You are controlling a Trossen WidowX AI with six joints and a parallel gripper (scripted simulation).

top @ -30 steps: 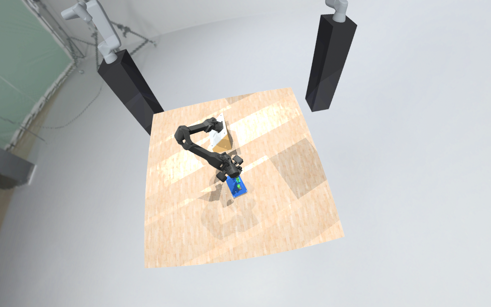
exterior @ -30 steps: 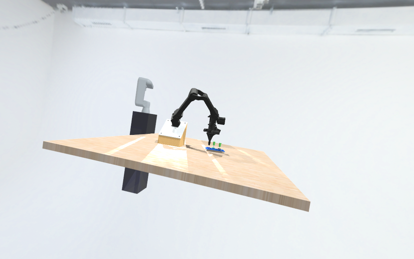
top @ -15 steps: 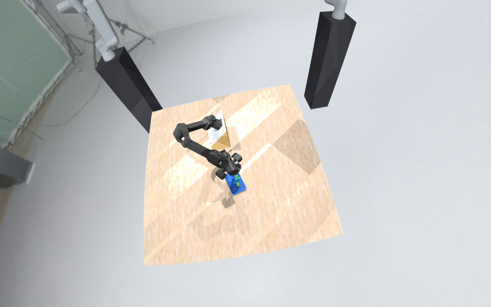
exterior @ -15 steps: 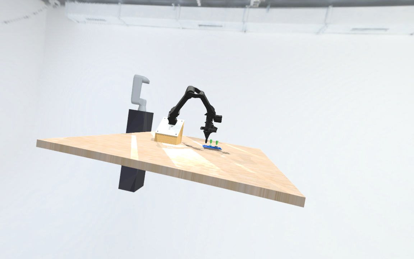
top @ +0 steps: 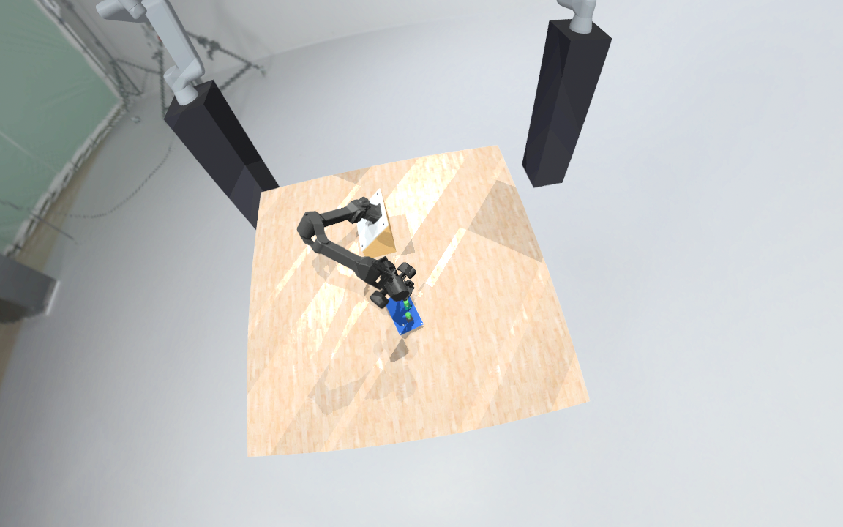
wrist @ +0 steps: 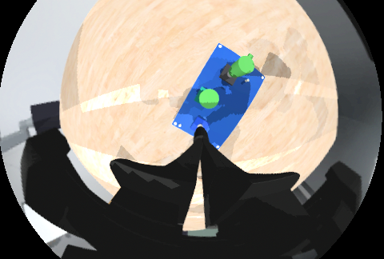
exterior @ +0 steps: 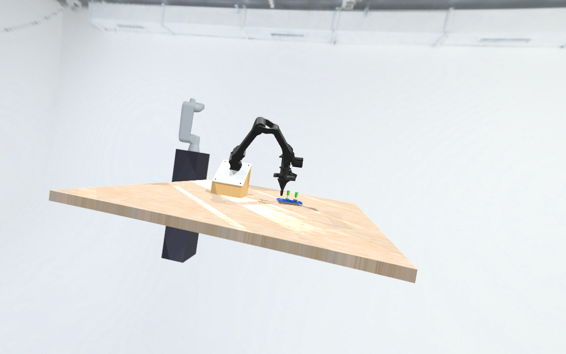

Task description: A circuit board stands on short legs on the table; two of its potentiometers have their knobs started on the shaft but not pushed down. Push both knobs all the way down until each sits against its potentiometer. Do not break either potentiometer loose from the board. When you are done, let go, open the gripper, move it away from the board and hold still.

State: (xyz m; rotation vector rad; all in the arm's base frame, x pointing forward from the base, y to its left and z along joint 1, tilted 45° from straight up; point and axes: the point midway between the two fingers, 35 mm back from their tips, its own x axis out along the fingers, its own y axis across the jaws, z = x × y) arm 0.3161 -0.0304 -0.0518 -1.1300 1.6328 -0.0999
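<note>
My gripper tip is now 90 mm short of the green knob, 30 mm to the right of it and 10 mm above it. The rest, counted from my gripper tip: black knob (20 mm below).
</note>
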